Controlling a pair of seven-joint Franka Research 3 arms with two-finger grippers.
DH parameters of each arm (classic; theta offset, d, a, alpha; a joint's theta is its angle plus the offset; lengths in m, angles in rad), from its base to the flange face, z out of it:
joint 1: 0 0.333 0 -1.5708
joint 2: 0 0 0 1.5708
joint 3: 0 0.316 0.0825 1.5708
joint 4: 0 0 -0.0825 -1.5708
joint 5: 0 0.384 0 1.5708
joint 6: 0 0 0.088 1.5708
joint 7: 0 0.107 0 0
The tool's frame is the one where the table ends.
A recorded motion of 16 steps. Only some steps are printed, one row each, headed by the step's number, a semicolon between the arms.
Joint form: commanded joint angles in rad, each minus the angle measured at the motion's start. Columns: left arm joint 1, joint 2, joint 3, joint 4, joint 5, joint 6, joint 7; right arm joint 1, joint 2, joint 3, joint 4, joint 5, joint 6, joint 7.
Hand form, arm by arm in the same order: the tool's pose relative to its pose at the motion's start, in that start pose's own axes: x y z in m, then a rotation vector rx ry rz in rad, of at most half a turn. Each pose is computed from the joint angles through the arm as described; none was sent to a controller.
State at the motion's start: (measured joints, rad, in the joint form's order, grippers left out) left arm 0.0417 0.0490 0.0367 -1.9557 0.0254 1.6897 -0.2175; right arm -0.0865 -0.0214 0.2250 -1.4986 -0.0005 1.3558 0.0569
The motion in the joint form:
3: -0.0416 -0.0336 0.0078 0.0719 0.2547 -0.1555 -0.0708; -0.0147 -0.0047 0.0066 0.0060 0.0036 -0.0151 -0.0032
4: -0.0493 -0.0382 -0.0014 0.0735 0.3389 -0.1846 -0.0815; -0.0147 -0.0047 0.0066 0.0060 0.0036 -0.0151 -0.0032
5: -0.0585 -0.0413 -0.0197 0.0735 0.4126 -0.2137 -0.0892; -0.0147 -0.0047 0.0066 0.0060 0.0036 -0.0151 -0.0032
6: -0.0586 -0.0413 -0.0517 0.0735 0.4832 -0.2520 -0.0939; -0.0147 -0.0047 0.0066 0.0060 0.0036 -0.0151 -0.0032
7: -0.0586 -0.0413 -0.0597 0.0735 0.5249 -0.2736 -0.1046; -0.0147 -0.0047 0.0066 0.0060 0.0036 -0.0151 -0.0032
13: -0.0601 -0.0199 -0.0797 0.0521 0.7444 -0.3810 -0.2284; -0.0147 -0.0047 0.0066 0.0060 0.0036 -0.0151 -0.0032
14: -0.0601 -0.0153 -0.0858 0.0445 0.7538 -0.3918 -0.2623; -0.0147 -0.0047 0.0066 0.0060 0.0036 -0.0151 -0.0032
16: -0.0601 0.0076 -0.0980 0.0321 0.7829 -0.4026 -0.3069; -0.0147 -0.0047 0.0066 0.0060 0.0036 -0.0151 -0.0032
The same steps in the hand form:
3: -0.0187 -0.0159 -0.0406 0.2679 0.0226 -0.0441; -0.0035 0.0036 -0.0035 0.0030 -0.0048 0.0042
4: -0.0224 -0.0178 -0.0443 0.3593 0.0295 -0.0459; -0.0035 0.0036 -0.0035 0.0030 -0.0048 0.0042
5: -0.0268 -0.0133 -0.0473 0.4443 0.0357 -0.0371; -0.0035 0.0036 -0.0035 0.0030 -0.0048 0.0042
6: -0.0319 -0.0066 -0.0490 0.5310 0.0333 -0.0252; -0.0035 0.0036 -0.0035 0.0030 -0.0048 0.0042
7: -0.0336 -0.0082 -0.0503 0.5787 0.0326 -0.0372; -0.0035 0.0036 -0.0035 0.0030 -0.0048 0.0042
13: -0.0338 -0.0240 -0.0435 0.8365 0.0332 -0.1774; -0.0035 0.0036 -0.0035 0.0030 -0.0048 0.0042
14: -0.0341 -0.0223 -0.0387 0.8552 0.0348 -0.2043; -0.0035 0.0036 -0.0035 0.0030 -0.0048 0.0042
16: -0.0294 -0.0178 -0.0259 0.9026 0.0349 -0.2277; -0.0035 0.0036 -0.0035 0.0030 -0.0048 0.0042

